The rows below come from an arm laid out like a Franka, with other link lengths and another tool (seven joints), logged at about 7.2 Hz.
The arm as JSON. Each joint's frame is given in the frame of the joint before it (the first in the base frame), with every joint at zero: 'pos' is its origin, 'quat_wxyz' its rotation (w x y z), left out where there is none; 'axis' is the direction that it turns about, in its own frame. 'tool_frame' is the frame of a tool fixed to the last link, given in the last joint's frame.
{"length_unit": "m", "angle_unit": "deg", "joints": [
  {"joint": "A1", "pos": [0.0, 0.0, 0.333], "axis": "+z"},
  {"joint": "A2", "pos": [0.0, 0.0, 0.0], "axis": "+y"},
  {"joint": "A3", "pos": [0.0, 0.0, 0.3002], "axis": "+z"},
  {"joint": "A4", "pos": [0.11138, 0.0, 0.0], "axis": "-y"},
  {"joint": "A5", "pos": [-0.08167, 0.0, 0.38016], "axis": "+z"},
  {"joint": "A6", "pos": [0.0, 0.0, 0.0], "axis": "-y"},
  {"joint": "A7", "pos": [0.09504, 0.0, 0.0], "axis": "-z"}
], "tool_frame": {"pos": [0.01, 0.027, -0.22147], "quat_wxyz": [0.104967, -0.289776, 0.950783, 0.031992]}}
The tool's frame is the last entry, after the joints.
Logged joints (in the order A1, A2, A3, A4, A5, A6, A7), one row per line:
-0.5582 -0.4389 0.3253 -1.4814 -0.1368 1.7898 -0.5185
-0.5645 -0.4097 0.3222 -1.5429 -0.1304 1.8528 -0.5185
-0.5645 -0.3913 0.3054 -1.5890 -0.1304 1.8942 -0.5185
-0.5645 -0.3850 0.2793 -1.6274 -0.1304 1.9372 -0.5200
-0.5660 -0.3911 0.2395 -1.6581 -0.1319 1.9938 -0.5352
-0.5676 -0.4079 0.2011 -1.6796 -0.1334 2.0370 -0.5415
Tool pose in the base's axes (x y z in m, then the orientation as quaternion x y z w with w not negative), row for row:
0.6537 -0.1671 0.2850 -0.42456 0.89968 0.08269 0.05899
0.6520 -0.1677 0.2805 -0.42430 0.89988 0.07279 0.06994
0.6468 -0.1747 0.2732 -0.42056 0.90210 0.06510 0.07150
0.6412 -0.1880 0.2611 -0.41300 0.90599 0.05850 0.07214
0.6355 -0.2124 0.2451 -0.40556 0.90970 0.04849 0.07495
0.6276 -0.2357 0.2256 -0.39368 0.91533 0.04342 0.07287
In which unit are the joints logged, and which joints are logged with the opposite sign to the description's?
The joints are logged in radians. Opposite sign: A2.
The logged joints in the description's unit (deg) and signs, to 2 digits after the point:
-31.98 25.15 18.64 -84.88 -7.84 102.55 -29.71
-32.34 23.47 18.46 -88.40 -7.47 106.16 -29.71
-32.34 22.42 17.50 -91.04 -7.47 108.53 -29.71
-32.34 22.06 16.00 -93.24 -7.47 110.99 -29.79
-32.43 22.41 13.72 -95.00 -7.56 114.24 -30.66
-32.52 23.37 11.52 -96.23 -7.64 116.71 -31.03

